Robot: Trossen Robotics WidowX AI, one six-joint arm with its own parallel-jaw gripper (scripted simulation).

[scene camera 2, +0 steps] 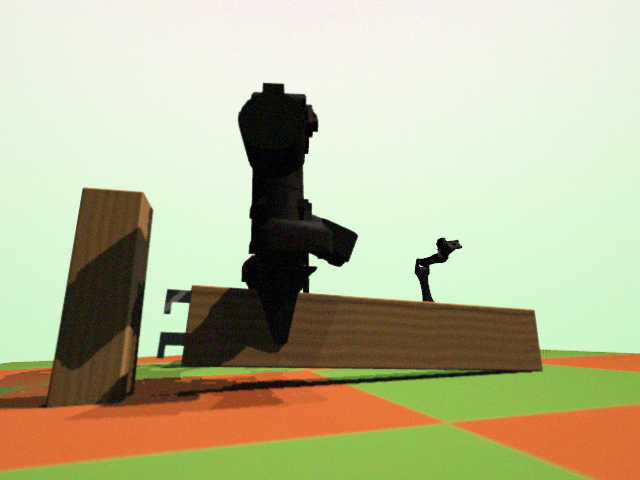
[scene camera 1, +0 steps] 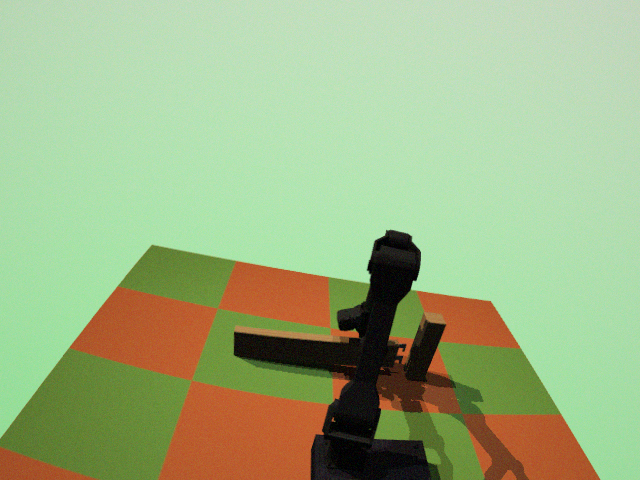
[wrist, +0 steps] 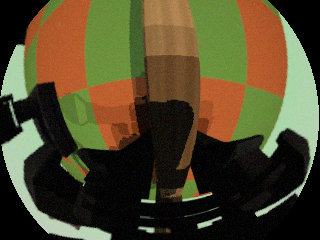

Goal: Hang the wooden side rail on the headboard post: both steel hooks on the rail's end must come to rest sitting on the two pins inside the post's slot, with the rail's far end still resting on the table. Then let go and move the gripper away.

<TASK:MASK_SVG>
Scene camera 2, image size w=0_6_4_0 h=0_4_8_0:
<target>my gripper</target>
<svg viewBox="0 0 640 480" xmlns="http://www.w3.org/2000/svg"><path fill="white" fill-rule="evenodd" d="M269 186L257 189L252 193L252 204L249 210L249 219L251 219L249 254L255 255L251 255L243 263L241 282L245 282L248 289L257 289L275 344L286 344L300 286L318 268L317 266L309 266L309 253L318 259L327 261L330 265L341 267L344 263L349 262L358 239L358 234L328 219L313 215L312 203L309 203L309 199L304 199L304 194L301 191L285 186Z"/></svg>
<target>wooden side rail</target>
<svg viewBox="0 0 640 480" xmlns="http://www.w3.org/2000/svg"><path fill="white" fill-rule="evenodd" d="M157 358L164 358L166 345L184 346L182 367L543 371L535 309L299 292L288 341L286 344L275 344L257 289L192 285L191 290L167 289L163 314L171 314L172 302L189 303L186 332L161 331Z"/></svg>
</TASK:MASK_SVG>
